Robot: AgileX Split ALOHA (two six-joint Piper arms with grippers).
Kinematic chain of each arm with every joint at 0, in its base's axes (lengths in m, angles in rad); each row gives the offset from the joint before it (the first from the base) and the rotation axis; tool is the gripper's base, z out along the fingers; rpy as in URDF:
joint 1: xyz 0 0 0.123 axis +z
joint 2: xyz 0 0 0 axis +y
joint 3: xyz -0.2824 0 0.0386 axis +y
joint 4: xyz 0.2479 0 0.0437 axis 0.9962 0 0.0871
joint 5: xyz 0 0 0 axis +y
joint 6: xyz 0.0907 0 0.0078 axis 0.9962 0 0.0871
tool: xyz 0 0 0 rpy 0 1.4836 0
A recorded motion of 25 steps. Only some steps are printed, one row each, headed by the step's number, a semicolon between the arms.
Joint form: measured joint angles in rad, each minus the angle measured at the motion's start. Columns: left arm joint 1, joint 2, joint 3, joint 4, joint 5, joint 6; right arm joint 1, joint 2, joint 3, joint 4, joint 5, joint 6.
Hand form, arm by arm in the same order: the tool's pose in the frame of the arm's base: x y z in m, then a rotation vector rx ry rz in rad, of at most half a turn. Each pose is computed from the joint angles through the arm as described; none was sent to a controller.
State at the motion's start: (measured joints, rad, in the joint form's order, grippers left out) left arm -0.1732 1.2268 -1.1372 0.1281 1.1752 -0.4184; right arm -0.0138 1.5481 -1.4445 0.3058 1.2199 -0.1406
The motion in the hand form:
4: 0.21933 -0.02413 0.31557 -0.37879 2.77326 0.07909; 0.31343 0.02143 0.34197 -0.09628 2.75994 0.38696
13: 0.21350 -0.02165 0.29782 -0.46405 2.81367 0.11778; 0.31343 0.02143 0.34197 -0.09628 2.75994 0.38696
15: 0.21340 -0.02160 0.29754 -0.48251 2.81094 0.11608; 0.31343 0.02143 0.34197 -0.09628 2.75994 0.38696
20: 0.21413 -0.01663 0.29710 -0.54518 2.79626 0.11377; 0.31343 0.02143 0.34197 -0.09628 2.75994 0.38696
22: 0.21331 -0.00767 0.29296 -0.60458 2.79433 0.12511; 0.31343 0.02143 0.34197 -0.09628 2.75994 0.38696
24: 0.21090 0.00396 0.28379 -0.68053 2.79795 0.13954; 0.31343 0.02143 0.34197 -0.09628 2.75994 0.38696
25: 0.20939 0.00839 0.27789 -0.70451 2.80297 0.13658; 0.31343 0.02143 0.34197 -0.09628 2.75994 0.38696
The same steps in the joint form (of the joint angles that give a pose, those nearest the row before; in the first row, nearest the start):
4: 0.0000 0.0000 0.0874 0.0396 0.0000 -0.0672; 0.0000 0.0000 0.0000 0.0000 0.0000 0.0000
13: 0.0000 0.0000 0.1526 0.0570 0.0000 -0.1325; 0.0000 0.0000 0.0000 0.0000 0.0000 0.0000
15: 0.0000 0.0000 0.1536 0.0574 0.0000 -0.1458; 0.0000 0.0000 0.0000 0.0000 0.0000 0.0000
20: 0.0237 0.0000 0.1557 0.0571 -0.0058 -0.1678; 0.0000 0.0000 0.0000 0.0000 0.0000 0.0000
22: 0.0654 -0.0009 0.1720 0.0563 -0.0122 -0.1690; 0.0000 0.0000 0.0000 0.0000 0.0000 0.0000
24: 0.1209 -0.0009 0.2069 0.0533 -0.0289 -0.1680; 0.0000 0.0000 0.0000 0.0000 0.0000 0.0000
25: 0.1455 -0.0009 0.2295 0.0450 -0.0450 -0.1593; 0.0000 0.0000 0.0000 0.0000 0.0000 0.0000

